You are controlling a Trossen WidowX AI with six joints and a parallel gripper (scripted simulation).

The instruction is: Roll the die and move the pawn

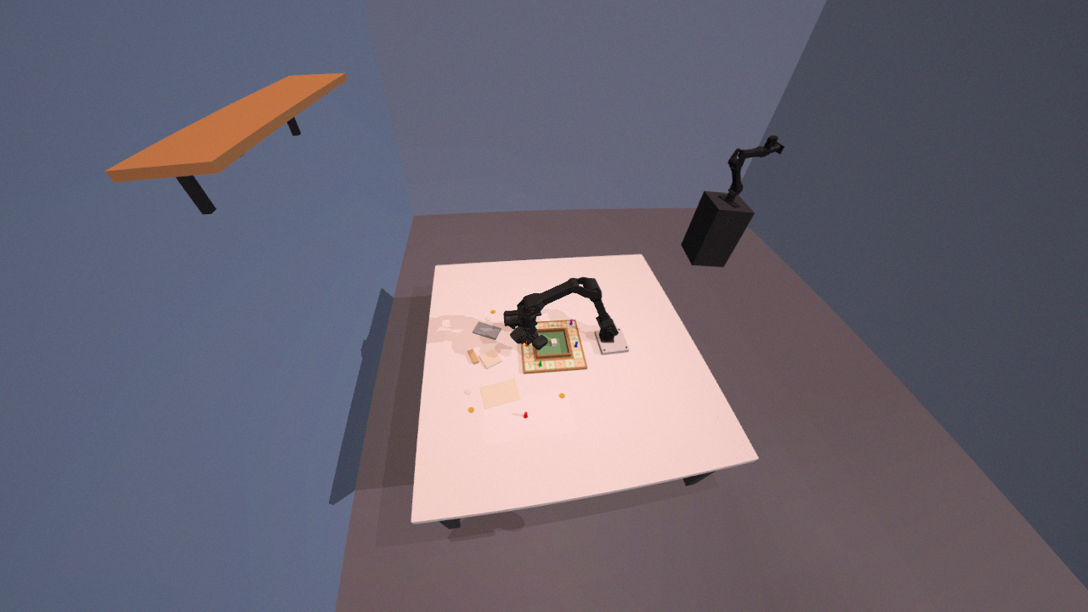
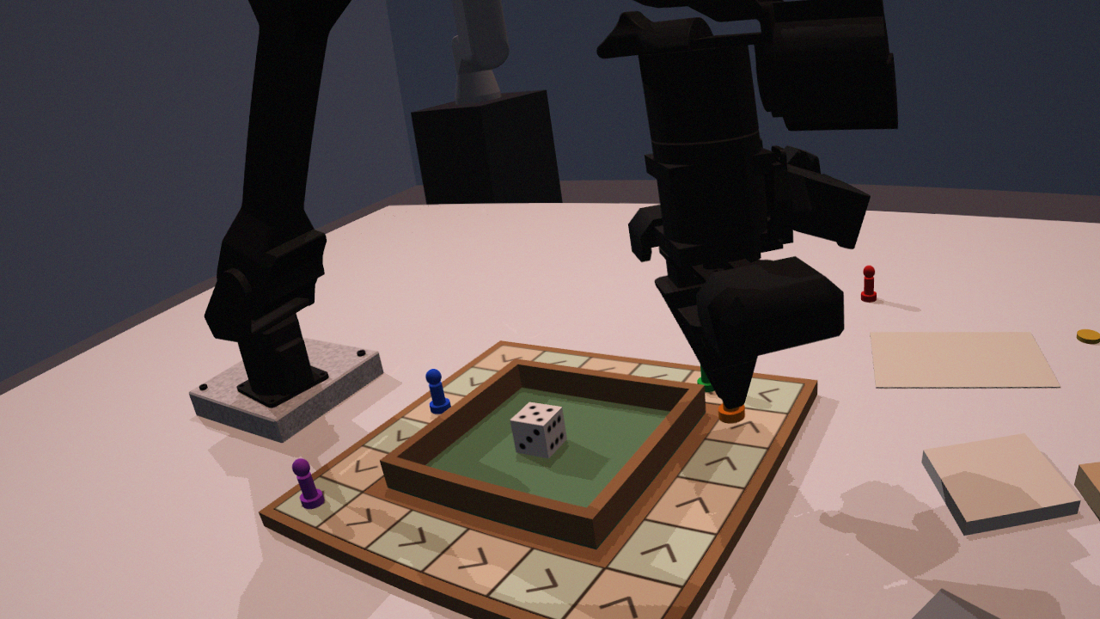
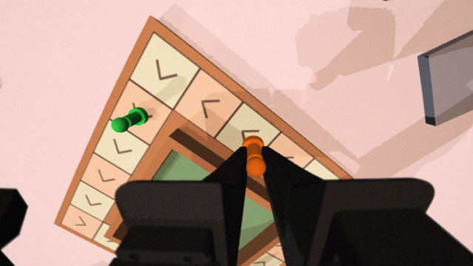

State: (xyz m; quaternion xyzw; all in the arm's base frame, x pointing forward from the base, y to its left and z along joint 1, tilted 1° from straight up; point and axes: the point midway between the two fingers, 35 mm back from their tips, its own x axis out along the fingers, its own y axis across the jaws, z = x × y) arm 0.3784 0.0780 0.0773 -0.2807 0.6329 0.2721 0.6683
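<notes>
My gripper tip is now 80 mm to the right of the green pawn, 60 mm past it and 30 mm above it. Also, from my gripper tip: white die 120 mm behind, 40 mm to the right, 30 mm below; then green tray 110 mm behind, 50 mm below, 40 mm to the right; then orange pawn 10 mm above.
</notes>
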